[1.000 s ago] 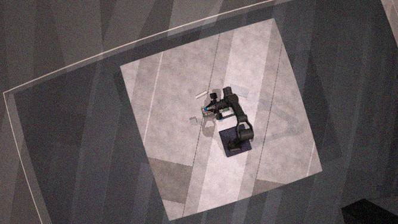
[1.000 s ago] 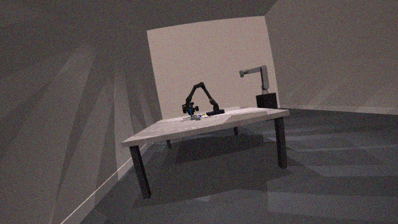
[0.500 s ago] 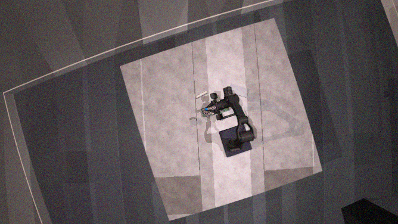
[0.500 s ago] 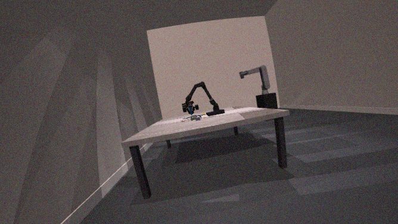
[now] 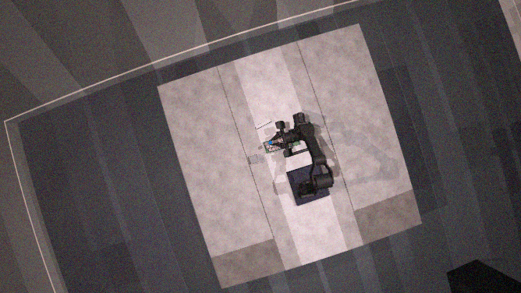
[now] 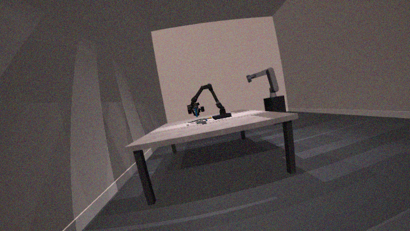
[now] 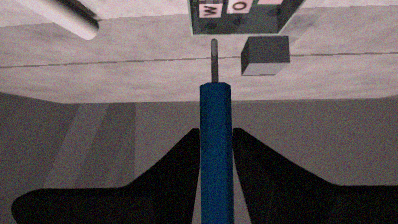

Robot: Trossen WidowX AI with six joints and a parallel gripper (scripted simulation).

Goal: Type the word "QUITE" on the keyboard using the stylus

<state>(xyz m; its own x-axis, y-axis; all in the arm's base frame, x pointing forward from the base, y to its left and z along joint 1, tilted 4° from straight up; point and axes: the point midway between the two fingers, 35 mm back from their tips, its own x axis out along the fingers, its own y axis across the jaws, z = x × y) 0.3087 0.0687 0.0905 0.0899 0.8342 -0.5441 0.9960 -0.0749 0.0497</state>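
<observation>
My gripper tip is now 6 cm past the small grey block, 12 cm to the right of it and 9 cm above it. Also, from my gripper tip: pale cylinder 12 cm ahead, 9 cm below; blue stylus 2 cm below; grey stylus tip 5 cm below.
</observation>
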